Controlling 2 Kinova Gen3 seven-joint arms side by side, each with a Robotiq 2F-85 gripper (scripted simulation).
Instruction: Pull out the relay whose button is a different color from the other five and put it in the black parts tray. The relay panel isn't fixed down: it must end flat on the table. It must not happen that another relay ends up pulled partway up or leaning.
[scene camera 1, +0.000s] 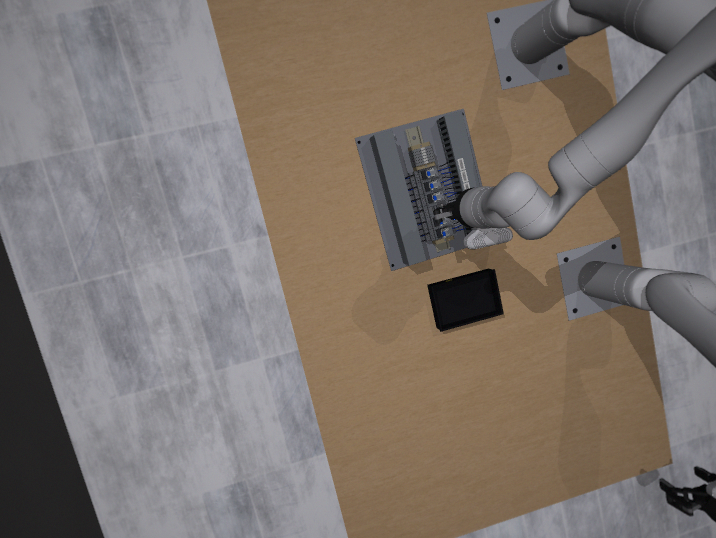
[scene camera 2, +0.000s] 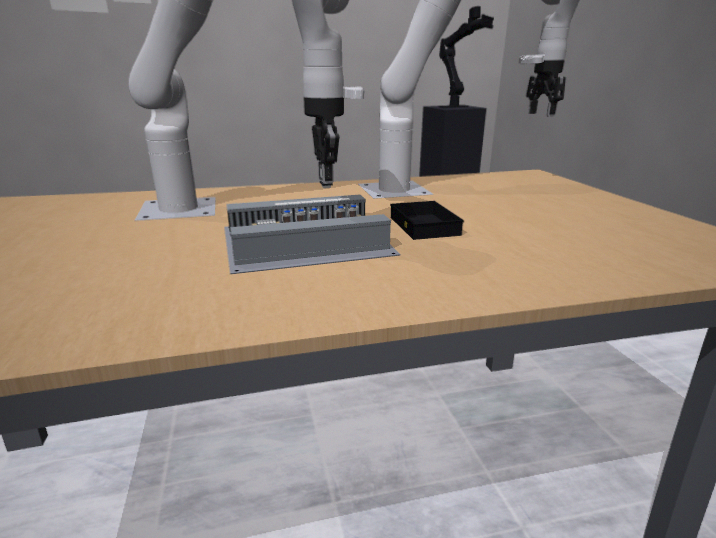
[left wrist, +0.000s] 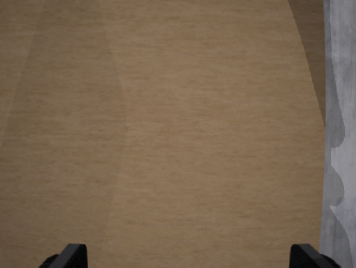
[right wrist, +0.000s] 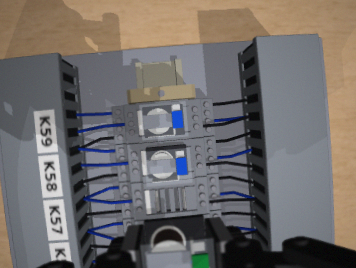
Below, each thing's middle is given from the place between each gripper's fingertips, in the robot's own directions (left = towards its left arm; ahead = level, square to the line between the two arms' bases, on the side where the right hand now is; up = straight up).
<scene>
Now: the black parts tray (scene camera 1: 473, 297) 230 mm to the left of my right hand (scene camera 2: 326, 181) and 120 mm below it. The rest, counted from my right hand: relay panel (scene camera 1: 409, 235) 110 mm below, 50 mm to the right.
My left hand (scene camera 2: 541, 114) is 300 mm short of the black parts tray, 530 mm to the left of it and 180 mm above it. From my left hand the other things lie so: relay panel (300 mm ahead, 800 mm to the right, 170 mm below).
</scene>
